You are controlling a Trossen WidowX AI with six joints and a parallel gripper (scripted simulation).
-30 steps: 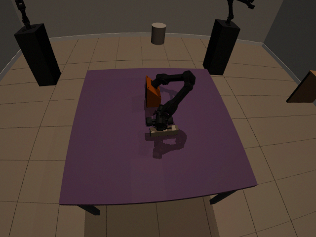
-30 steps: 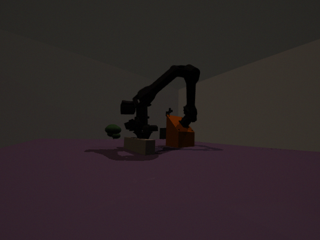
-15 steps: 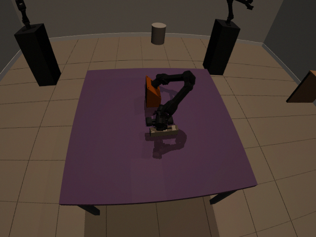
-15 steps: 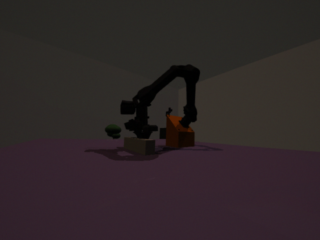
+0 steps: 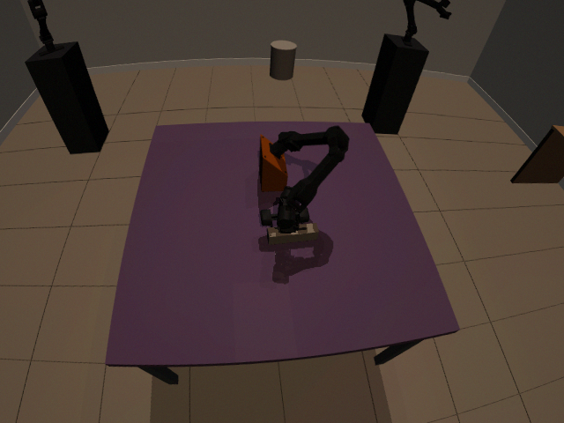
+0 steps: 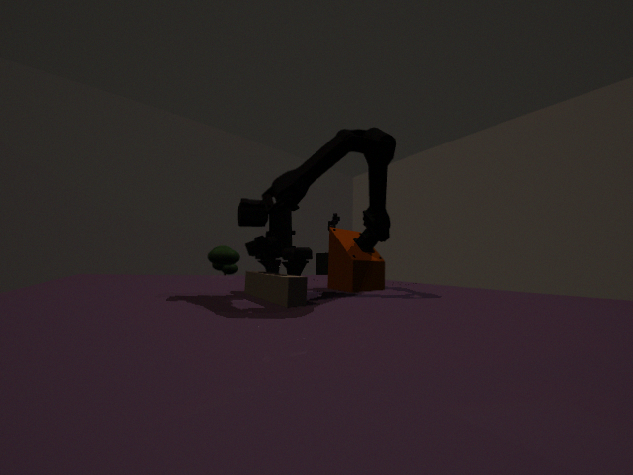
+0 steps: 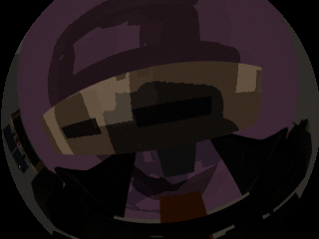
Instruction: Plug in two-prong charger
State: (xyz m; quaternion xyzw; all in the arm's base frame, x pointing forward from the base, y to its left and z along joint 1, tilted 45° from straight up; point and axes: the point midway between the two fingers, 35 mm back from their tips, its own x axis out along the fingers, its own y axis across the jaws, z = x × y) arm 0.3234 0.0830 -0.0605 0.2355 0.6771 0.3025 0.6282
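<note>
Right now the dark two-prong charger is 20 mm ahead of my gripper tip and 10 mm above it.
</note>
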